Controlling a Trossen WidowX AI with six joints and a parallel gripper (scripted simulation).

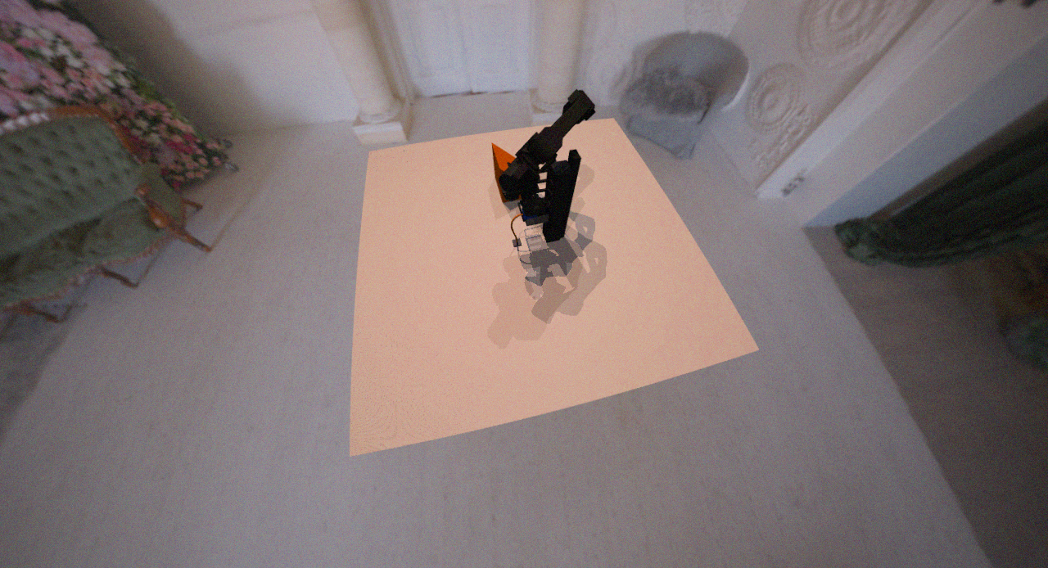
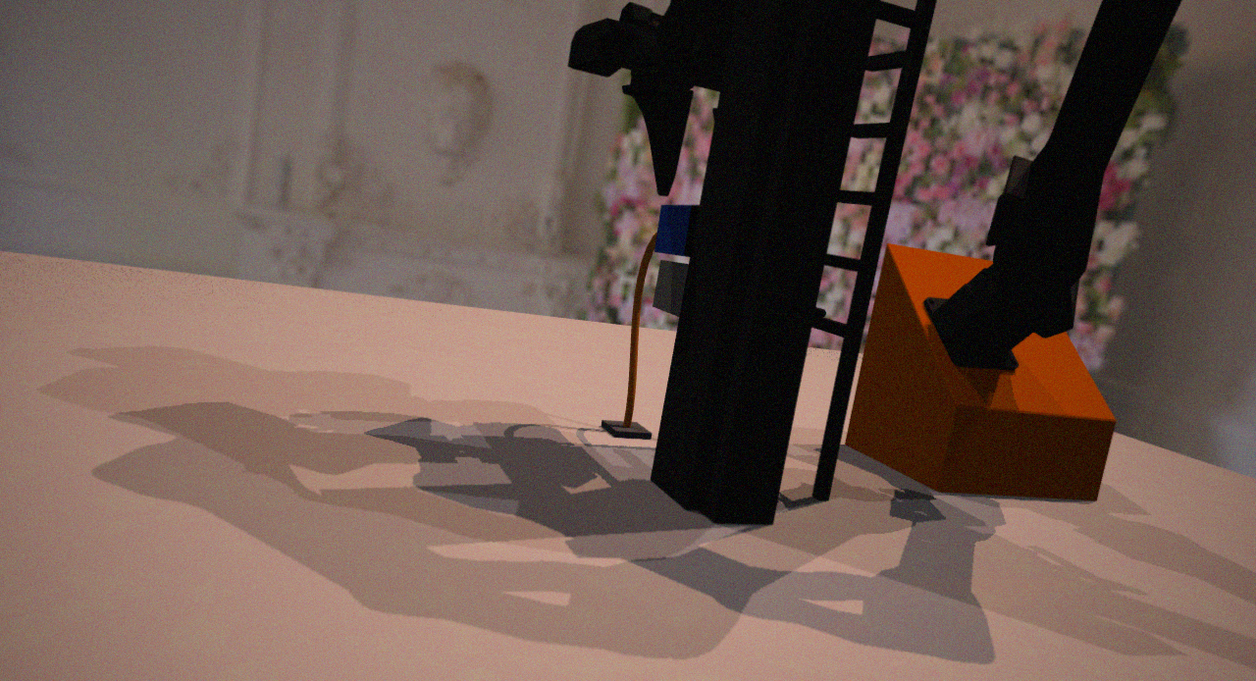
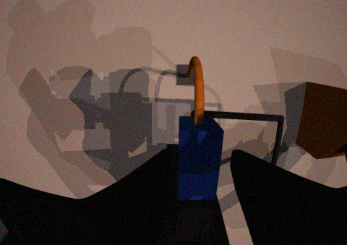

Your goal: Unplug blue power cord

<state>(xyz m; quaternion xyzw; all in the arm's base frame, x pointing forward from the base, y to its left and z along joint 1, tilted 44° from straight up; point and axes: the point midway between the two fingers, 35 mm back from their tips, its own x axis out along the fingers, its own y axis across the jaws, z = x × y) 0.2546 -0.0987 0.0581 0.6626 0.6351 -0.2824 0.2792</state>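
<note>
The blue plug lies 30 mm to the left of my gripper tip and 10 mm below it. Round my gripper tip: dark pad 30 mm to the right, 180 mm below.
</note>
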